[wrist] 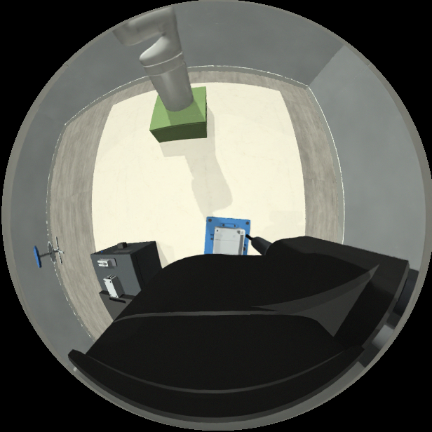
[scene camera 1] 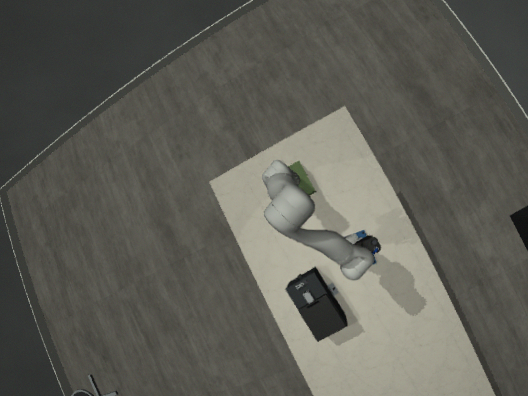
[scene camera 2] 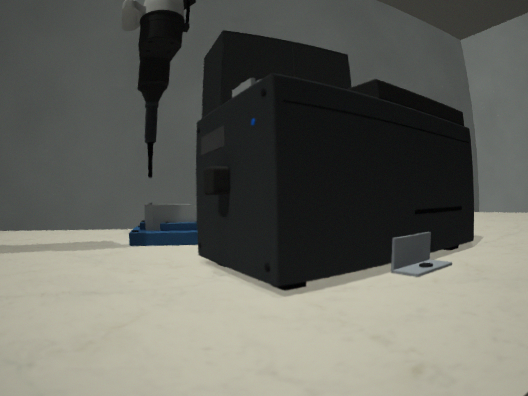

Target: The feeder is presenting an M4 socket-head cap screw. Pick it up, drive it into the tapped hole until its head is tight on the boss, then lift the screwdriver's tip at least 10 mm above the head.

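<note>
My screwdriver tip [scene camera 2: 150, 175] [wrist: 247, 236] points down, well above the light grey housing [scene camera 2: 172, 216] [wrist: 227, 243] in scene camera 2. The bit ends in a small dark tip; whether a screw is on it is too small to tell. The housing sits in a blue fixture [scene camera 2: 165, 238] [wrist: 209, 239]. In the wrist view the boss [wrist: 239, 232] at the housing's corner near the bit has a dark centre; whether that is a screw head or a hole cannot be told. The black feeder [scene camera 1: 325, 315] [scene camera 2: 350, 185] [wrist: 140, 270] stands beside the fixture; no screw can be made out at its nose [scene camera 2: 217, 180].
A metal angle bracket [scene camera 1: 333, 288] [scene camera 2: 411, 253] lies beside the feeder's long side. A green block [scene camera 1: 303, 178] [wrist: 180, 132] is at the arm's base. A dark object [scene camera 1: 521, 227] is at the right edge of scene camera 1. The pale table [scene camera 1: 410, 345] [wrist: 150, 200] carries the setup.
</note>
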